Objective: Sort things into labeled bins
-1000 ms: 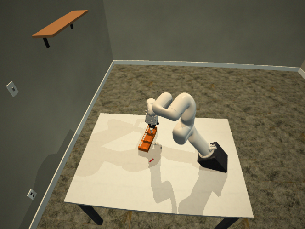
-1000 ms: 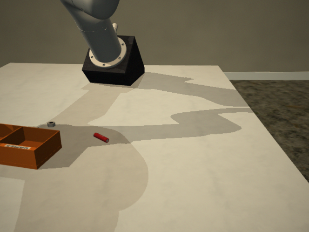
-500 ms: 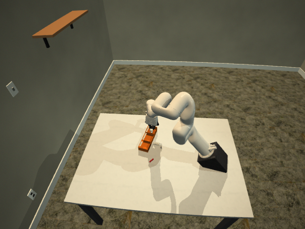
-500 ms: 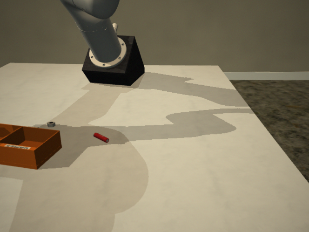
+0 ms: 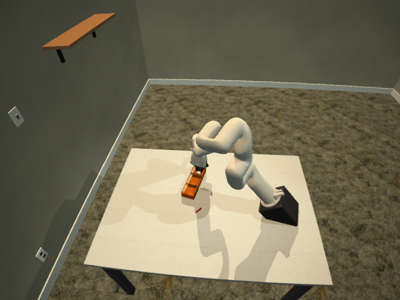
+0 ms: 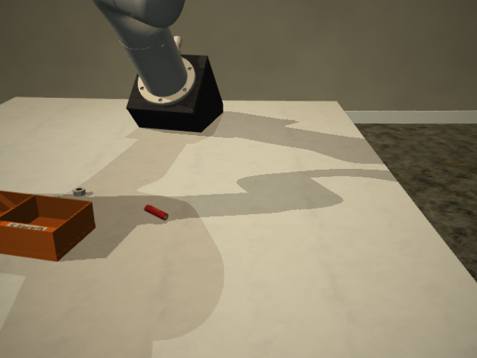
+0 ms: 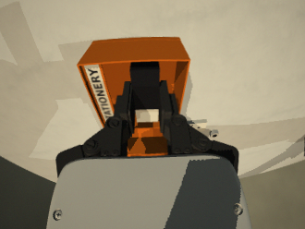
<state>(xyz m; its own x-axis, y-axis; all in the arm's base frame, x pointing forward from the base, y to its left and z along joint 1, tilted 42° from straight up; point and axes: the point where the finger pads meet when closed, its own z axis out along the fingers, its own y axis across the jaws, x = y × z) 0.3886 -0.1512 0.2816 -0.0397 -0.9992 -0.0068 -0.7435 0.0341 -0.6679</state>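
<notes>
My hand is 20 mm above the black thing and 10 mm to the right of it. From my hand the other things lie so: white domino 110 mm to the left, 60 mm behind, 50 mm below; then grey ribbed block 40 mm below, 10 mm ahead; then grey nut 140 mm to the left, 120 mm behind, 50 mm below.
</notes>
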